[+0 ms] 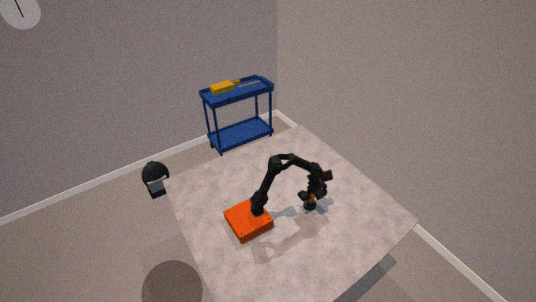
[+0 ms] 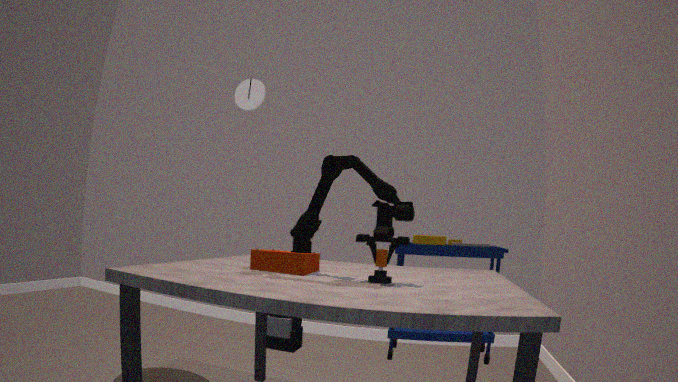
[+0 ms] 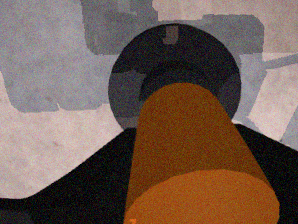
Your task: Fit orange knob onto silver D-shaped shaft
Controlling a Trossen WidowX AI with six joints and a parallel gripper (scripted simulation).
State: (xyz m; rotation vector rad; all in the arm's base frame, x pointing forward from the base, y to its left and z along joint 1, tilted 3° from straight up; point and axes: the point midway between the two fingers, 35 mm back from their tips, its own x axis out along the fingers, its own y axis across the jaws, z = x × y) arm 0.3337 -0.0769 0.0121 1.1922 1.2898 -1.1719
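Now: the orange knob 30 mm above my gripper tip. Round my gripper tip: pedestal (40 mm below).
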